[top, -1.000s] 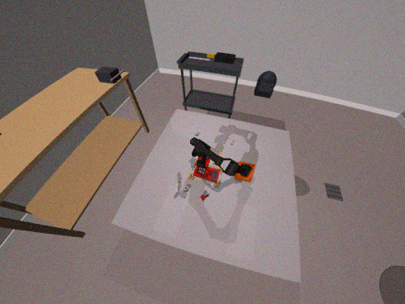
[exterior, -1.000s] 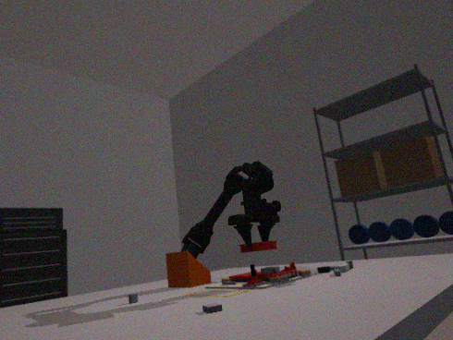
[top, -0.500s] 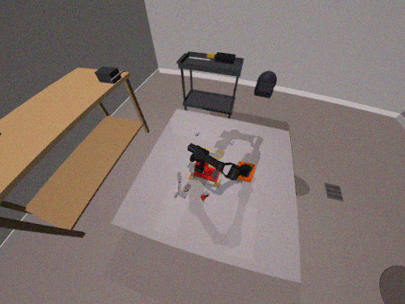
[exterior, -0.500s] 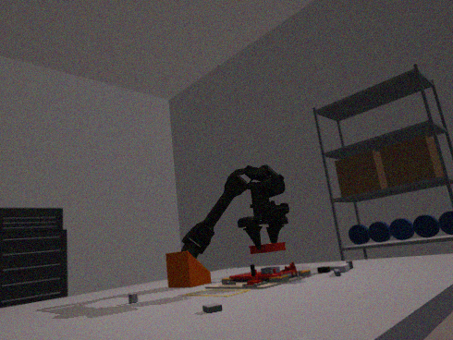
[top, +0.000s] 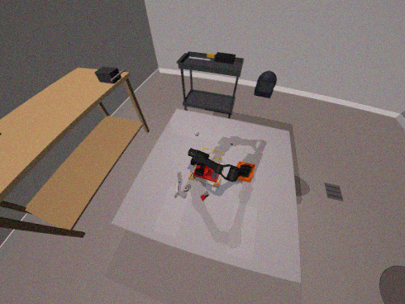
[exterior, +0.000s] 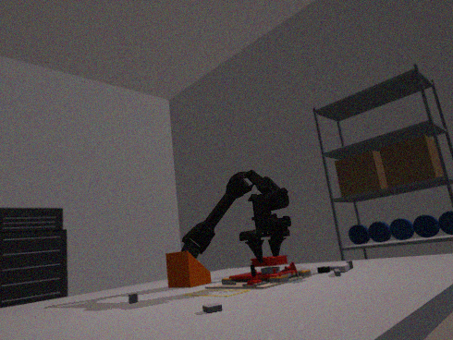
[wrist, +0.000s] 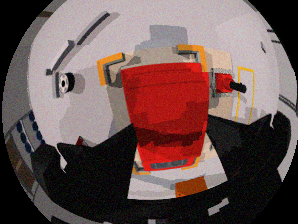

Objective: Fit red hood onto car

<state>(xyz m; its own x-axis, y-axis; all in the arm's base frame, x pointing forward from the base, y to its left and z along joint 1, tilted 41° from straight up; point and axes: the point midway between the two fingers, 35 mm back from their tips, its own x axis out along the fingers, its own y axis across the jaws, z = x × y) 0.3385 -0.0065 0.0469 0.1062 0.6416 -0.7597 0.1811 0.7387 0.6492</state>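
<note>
My gripper tip is right at the red hood.
</note>
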